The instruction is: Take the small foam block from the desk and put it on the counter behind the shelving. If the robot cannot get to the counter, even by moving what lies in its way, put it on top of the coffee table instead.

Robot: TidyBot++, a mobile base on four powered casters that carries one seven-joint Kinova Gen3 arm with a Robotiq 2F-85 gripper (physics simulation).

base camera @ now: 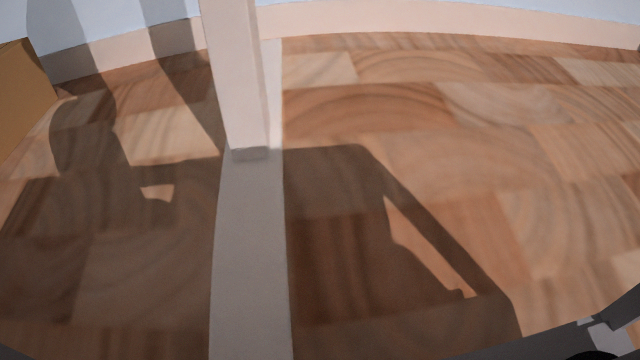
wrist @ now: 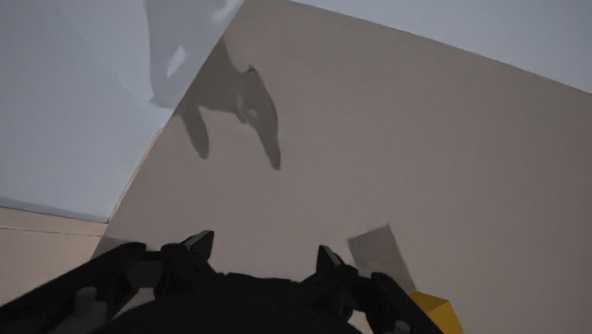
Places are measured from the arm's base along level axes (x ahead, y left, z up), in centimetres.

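Where they show: gripper, fingertip midpoint: [wrist: 265,250].
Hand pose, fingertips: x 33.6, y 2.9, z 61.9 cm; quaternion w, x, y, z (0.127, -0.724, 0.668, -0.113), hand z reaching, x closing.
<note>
After its pixels a point has its place.
My gripper [wrist: 265,250] {x 33.6, y 2.9, z 61.9 cm} is open, with no object between its fingertips. It is above a grey-beige top [wrist: 425,150] {x 52.6, y -18.5, z 55.3 cm}, which looks like the desk top, and casts a two-fingered shadow on it. A yellow block-like thing [wrist: 442,311] {x 31.2, y -14.5, z 59.8 cm} shows at the bottom right of the wrist view, partly hidden behind the right finger. I cannot tell if it is the small foam block. A squarish shadow lies on the top beside it. The counter, the shelving and the coffee table cannot be made out in either view.
In the base view a pale upright leg [base camera: 235,75] {x 45.3, y 6.9, z -24.1 cm} stands close in front, over a pale strip [base camera: 250,250] along the wooden floor. A brown box-like thing [base camera: 22,95] {x 70.0, y 63.9, z -31.9 cm} is at the left edge. A wall with a pale skirting board [base camera: 400,20] {x 90.8, y -25.3, z -36.4 cm} runs across the back.
</note>
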